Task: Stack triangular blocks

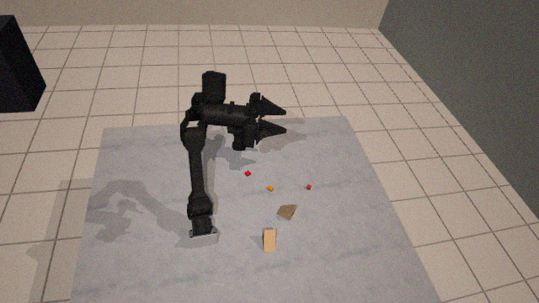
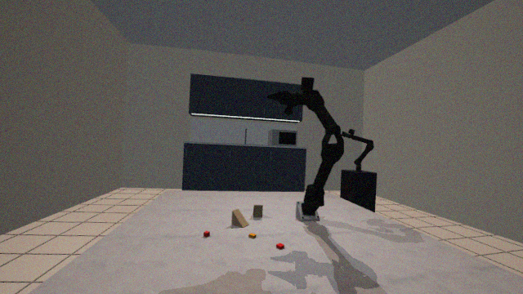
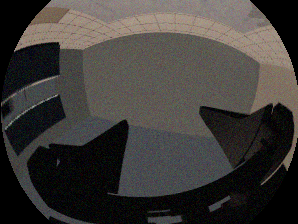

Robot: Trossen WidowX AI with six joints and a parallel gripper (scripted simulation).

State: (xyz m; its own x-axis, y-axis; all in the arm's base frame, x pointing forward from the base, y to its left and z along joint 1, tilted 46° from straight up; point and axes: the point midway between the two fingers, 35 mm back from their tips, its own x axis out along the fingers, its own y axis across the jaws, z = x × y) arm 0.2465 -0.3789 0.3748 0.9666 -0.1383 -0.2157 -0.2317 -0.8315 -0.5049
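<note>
Right now my gripper tip is 12 cm short of the tan triangular block, 7 cm to the right of it and 58 cm above it. Also, from my gripper tip: small orange cube (7 cm ahead, 20 cm to the left, 60 cm below).
</note>
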